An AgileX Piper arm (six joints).
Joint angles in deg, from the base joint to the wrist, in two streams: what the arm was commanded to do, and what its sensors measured. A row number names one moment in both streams.
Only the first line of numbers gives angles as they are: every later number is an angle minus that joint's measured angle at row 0.
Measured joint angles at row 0:
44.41, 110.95, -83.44, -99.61, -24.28, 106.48
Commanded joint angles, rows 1 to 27:
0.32, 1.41, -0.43, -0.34, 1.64, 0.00
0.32, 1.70, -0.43, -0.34, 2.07, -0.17
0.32, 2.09, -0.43, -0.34, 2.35, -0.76
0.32, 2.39, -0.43, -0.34, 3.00, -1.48
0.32, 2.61, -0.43, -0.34, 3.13, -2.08
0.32, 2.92, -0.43, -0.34, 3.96, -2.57
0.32, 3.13, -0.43, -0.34, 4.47, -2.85
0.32, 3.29, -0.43, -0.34, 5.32, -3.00
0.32, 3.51, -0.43, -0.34, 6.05, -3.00
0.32, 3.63, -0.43, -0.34, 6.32, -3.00
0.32, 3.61, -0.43, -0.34, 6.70, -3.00
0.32, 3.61, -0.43, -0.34, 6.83, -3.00
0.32, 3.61, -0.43, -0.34, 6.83, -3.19
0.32, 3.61, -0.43, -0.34, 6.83, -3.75
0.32, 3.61, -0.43, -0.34, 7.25, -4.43
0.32, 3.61, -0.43, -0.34, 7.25, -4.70
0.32, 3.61, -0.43, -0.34, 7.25, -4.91
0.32, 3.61, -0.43, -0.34, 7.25, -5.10
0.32, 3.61, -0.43, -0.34, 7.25, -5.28
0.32, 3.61, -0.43, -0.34, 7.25, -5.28
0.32, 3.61, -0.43, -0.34, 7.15, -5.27
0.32, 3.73, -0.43, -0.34, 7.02, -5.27
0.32, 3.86, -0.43, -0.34, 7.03, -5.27
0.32, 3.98, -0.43, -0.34, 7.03, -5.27
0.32, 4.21, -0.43, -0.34, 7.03, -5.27
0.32, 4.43, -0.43, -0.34, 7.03, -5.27
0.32, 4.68, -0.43, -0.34, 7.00, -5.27
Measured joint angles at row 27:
0.46, 3.99, 0.00, -0.36, 6.63, -4.93
